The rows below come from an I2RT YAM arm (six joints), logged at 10 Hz.
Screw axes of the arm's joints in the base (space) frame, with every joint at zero. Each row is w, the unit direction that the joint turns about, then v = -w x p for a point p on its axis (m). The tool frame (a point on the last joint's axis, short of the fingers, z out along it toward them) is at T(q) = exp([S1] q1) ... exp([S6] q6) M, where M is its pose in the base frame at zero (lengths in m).
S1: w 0 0 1 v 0 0 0
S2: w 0 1 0 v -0.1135 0 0.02
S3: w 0 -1 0 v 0.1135 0 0.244
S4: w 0 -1 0 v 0.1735 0 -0.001
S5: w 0 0 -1 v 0 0.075 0
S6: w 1 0 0 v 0 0.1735 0
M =
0 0 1 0.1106
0 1 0 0
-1 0 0 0.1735
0 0 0 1
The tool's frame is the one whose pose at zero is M.
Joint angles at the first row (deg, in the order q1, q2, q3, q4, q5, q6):
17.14, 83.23, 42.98, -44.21, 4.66, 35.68
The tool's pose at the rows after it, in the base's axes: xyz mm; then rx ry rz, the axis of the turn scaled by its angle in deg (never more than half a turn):
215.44, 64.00, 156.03, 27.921, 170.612, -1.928
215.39, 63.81, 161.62, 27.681, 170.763, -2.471
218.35, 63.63, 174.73, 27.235, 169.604, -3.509
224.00, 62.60, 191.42, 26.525, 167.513, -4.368
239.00, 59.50, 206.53, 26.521, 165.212, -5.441
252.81, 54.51, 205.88, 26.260, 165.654, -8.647
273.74, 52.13, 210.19, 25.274, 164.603, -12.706
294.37, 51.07, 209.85, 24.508, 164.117, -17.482
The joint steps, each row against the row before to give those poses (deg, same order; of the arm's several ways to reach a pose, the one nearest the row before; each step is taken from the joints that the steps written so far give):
0.09, -0.44, 0.09, -0.26, -0.35, -0.08
0.00, -0.52, 0.96, -1.75, 0.26, -0.18
-0.09, -0.97, 2.37, -2.55, 1.14, -0.35
-0.44, -0.88, 3.16, -2.28, 1.40, -0.88
-1.49, 1.40, 4.56, -1.24, 1.41, -1.49
-1.67, 3.24, 2.73, -0.53, 1.49, -1.93
-1.14, 4.13, 4.83, -0.53, 2.73, -1.94
-0.71, 4.66, 4.65, -0.70, 2.99, -1.32

